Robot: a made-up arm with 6 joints. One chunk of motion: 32 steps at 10 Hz.
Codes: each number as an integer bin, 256 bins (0 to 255) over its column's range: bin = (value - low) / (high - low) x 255, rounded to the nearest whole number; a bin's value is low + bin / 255 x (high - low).
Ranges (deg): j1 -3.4..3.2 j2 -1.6..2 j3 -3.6..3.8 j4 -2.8..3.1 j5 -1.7..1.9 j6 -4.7..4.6
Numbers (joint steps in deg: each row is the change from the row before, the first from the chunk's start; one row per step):
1: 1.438 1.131 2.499 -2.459 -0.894 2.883
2: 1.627 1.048 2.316 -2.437 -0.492 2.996
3: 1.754 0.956 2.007 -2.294 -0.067 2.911
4: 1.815 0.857 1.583 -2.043 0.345 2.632
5: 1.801 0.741 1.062 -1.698 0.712 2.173
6: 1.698 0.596 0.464 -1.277 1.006 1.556
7: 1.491 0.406 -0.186 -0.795 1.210 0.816
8: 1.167 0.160 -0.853 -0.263 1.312 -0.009
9: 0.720 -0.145 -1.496 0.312 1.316 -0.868
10: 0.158 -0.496 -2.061 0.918 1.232 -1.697
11: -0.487 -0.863 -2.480 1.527 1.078 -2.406
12: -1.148 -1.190 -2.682 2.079 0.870 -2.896
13: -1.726 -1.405 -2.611 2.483 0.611 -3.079
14: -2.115 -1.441 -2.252 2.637 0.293 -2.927
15: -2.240 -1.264 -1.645 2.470 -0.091 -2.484
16: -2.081 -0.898 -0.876 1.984 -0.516 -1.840
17: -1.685 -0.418 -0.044 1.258 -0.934 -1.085
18: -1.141 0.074 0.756 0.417 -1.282 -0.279
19: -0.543 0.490 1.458 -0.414 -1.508 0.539
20: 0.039 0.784 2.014 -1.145 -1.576 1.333
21: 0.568 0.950 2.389 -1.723 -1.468 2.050
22: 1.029 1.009 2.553 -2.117 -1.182 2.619
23: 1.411 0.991 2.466 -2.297 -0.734 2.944
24: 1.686 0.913 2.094 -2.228 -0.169 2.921
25: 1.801 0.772 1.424 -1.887 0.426 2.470
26: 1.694 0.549 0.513 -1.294 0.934 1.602
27: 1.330 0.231 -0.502 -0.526 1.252 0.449
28: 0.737 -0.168 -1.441 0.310 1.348 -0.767
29: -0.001 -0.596 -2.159 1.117 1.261 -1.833
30: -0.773 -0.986 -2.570 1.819 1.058 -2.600
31: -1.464 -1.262 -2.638 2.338 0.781 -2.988
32: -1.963 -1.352 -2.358 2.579 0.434 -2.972
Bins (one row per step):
1: 187 193 210 15 57 208
2: 194 188 204 16 86 211
3: 199 181 193 22 116 209
4: 201 174 179 33 145 201
5: 201 166 161 48 171 188
6: 197 156 140 66 192 172
7: 189 142 118 87 206 151
8: 176 125 95 110 213 129
9: 159 103 73 135 214 105
10: 137 78 53 161 208 82
11: 113 52 39 187 197 63
12: 87 29 32 211 182 49
13: 65 14 34 228 164 44
14: 50 11 46 235 141 49
15: 45 24 67 228 114 61
16: 51 50 94 207 84 78
17: 66 84 123 175 54 99
18: 87 119 150 139 30 121
19: 110 148 174 103 14 144
20: 133 169 193 72 9 165
21: 153 181 206 47 16 185
22: 171 185 212 30 37 201
23: 186 184 209 22 68 210
24: 197 178 196 25 108 209
25: 201 168 173 39 151 197
26: 197 152 142 65 187 173
27: 183 130 107 98 209 141
28: 160 101 74 134 216 108
29: 131 71 50 169 210 79
30: 101 43 35 200 195 58
31: 75 24 33 222 176 47
32: 56 18 43 232 151 47

